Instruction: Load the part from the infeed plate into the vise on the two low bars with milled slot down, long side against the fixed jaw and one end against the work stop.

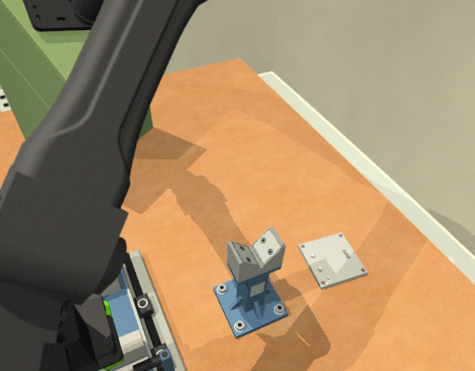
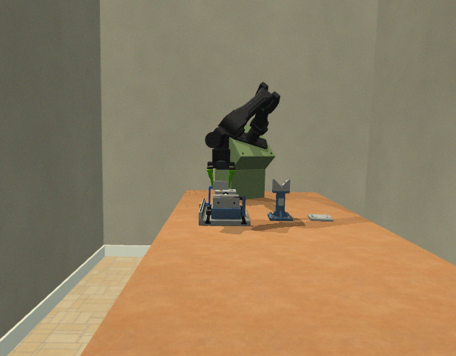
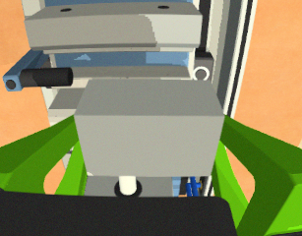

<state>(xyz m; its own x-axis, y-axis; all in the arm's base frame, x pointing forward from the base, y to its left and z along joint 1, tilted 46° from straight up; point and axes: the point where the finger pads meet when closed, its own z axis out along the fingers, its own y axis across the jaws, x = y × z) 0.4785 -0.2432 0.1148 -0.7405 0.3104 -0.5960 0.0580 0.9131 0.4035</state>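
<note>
Now: hand right at the grey part. Round my hand: fixed jaw: 60 mm below, 40 mm ahead, 20 mm to the left; moving jaw: 60 mm below, 30 mm behind, 20 mm to the left; work stop: 70 mm to the left, 50 mm below, 10 mm ahead.
</note>
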